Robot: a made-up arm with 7 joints.
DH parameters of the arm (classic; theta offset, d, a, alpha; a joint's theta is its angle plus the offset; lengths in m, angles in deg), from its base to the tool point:
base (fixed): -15.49 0 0.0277 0
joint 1: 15.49 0.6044 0.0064 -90
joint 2: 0 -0.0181 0.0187 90
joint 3: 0 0.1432 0.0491 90
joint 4: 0 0.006 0.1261 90
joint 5: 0 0.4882 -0.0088 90
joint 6: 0 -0.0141 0.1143 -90
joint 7: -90 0.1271 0.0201 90
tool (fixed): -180 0.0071 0 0
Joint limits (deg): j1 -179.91..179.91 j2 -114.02..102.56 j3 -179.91..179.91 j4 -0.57..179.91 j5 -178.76..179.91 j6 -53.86..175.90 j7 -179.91..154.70
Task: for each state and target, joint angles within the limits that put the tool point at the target. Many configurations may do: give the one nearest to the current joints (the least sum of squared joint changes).
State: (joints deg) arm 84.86 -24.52 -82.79 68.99 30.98 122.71 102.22
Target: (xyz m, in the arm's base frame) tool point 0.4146 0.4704 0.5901
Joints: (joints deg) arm 105.84 -15.78 -65.97 66.04 36.58 107.75 101.90
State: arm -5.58 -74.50 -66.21 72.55 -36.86 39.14 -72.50
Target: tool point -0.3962 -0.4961 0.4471
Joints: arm -41.71 -65.28 -98.55 64.10 -35.96 63.20 -72.30
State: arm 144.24 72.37 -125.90 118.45 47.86 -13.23 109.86
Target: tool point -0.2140 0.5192 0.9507
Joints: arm 142.78 86.95 -120.54 113.54 56.83 -50.24 110.72
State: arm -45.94 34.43 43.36 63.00 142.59 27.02 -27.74
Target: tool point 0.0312 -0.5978 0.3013
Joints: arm -85.80 16.85 2.66 58.68 140.69 9.30 -26.86
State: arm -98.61 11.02 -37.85 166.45 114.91 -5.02 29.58
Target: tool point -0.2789 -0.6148 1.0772
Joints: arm -96.14 34.10 -32.18 146.14 112.45 21.41 32.58
